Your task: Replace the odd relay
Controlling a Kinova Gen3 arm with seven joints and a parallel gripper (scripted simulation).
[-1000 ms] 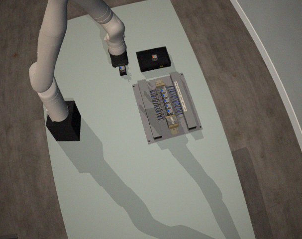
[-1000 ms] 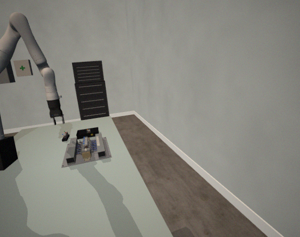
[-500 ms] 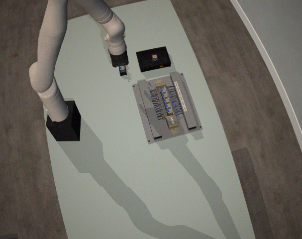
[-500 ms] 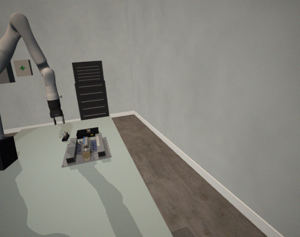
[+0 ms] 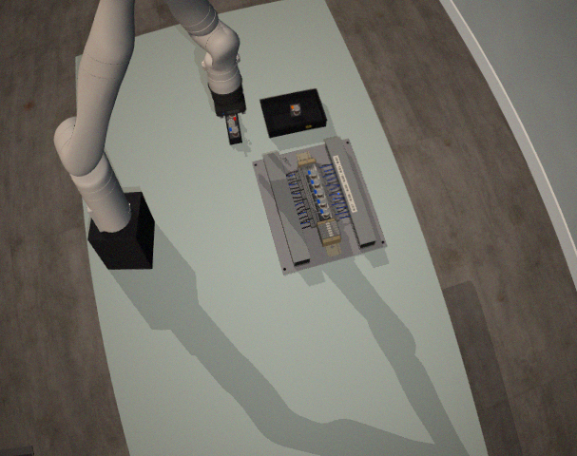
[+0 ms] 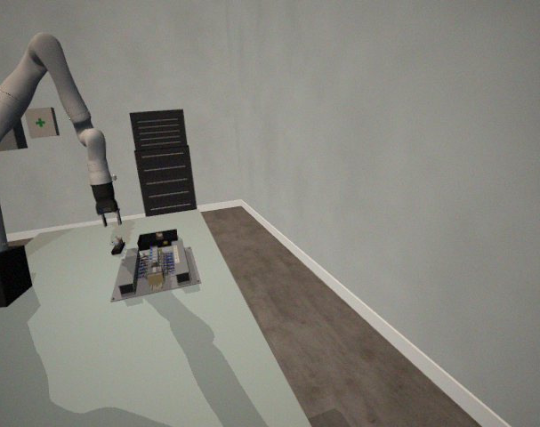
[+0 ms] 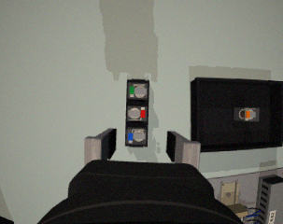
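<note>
Right now my hand is 13 cm above the spare holder and 3 cm to the right of it. From my hand the other things lie so: black tray: 17 cm ahead, 12 cm below.
</note>
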